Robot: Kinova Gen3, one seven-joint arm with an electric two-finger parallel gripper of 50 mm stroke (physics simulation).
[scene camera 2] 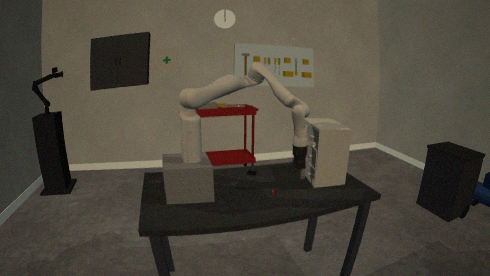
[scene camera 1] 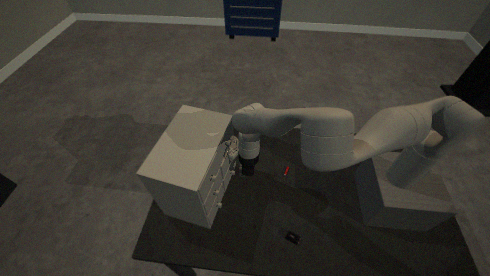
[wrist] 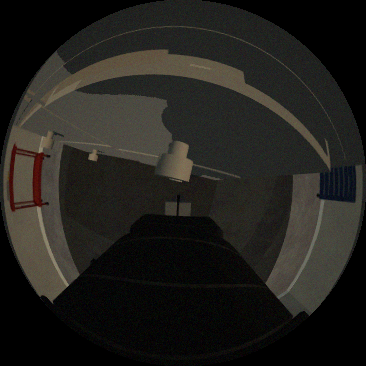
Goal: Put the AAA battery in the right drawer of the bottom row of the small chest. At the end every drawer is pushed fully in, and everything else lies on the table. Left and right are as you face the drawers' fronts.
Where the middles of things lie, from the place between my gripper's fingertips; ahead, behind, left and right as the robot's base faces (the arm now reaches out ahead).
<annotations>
I see my gripper 160 mm short of the small chest (scene camera 1: 173,171), 40 mm to the right of it and 120 mm below it.
</annotations>
